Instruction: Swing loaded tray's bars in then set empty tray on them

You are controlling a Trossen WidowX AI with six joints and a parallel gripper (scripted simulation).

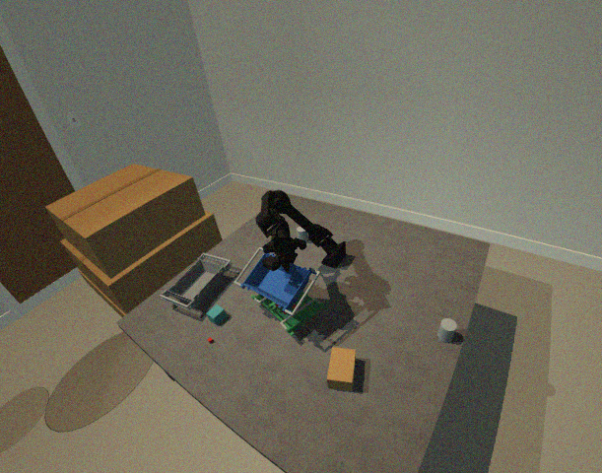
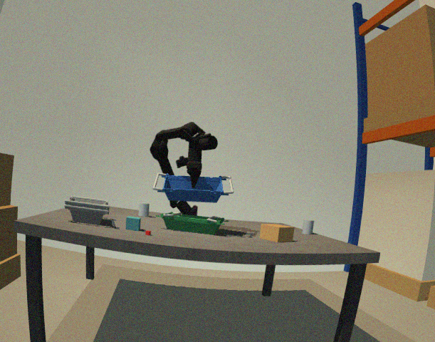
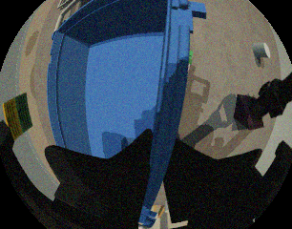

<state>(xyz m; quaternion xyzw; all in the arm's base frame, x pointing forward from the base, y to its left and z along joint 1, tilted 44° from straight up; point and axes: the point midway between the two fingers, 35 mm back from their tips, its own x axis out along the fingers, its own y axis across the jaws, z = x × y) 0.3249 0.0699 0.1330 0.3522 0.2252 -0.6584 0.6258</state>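
The blue tray lies 70 mm ahead of my gripper tip, 10 mm to the right of it and 10 mm above it. Round my gripper tip: red block: 320 mm ahead, 200 mm to the right, 170 mm below; orange box: 210 mm ahead, 310 mm to the left, 150 mm below; teal block: 210 mm ahead, 250 mm to the right, 160 mm below.
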